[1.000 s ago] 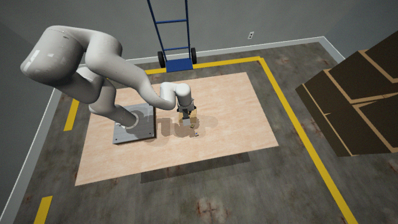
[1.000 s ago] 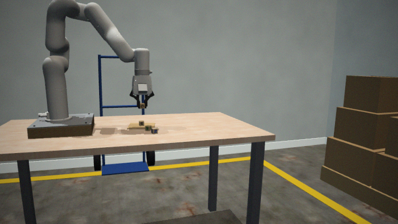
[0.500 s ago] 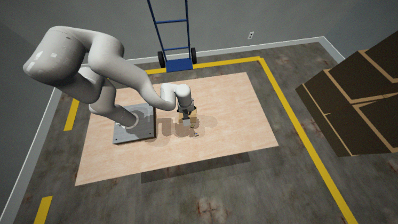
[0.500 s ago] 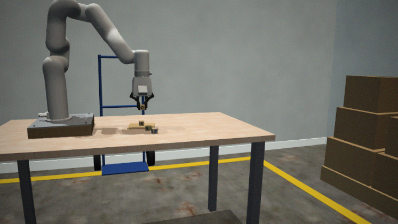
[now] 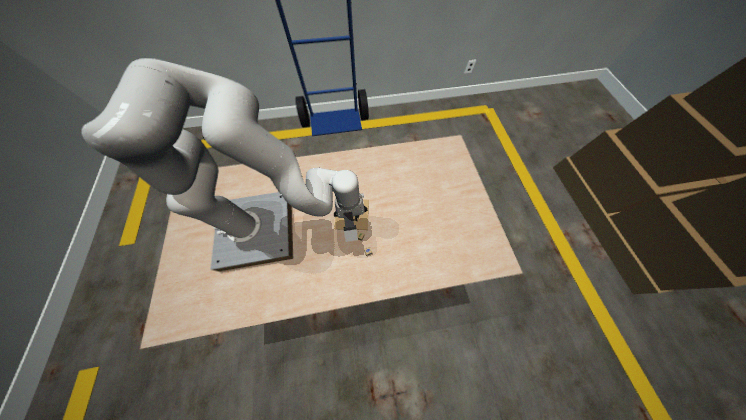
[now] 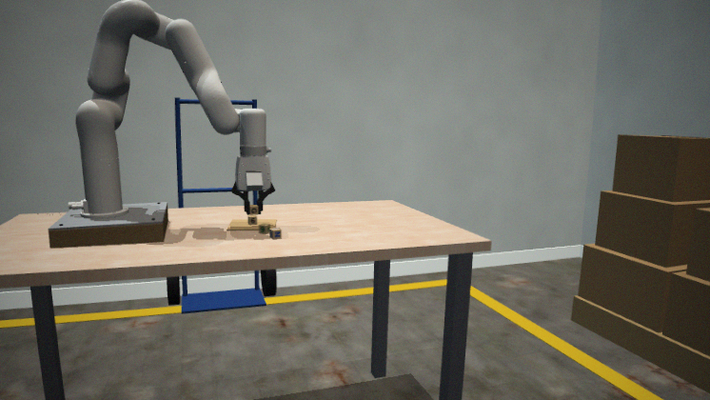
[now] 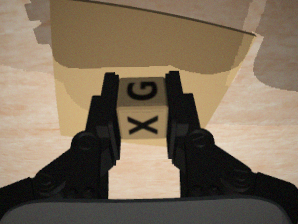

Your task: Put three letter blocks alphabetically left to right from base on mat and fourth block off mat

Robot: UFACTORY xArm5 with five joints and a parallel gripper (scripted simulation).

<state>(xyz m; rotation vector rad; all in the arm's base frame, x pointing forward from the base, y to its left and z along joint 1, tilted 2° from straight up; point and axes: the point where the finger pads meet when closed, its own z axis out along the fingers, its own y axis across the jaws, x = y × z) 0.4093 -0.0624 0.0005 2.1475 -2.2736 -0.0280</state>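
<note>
The tan mat is 4 cm to the left of my hand and 6 cm below it. Also, from my hand: block: 1 cm below.
</note>
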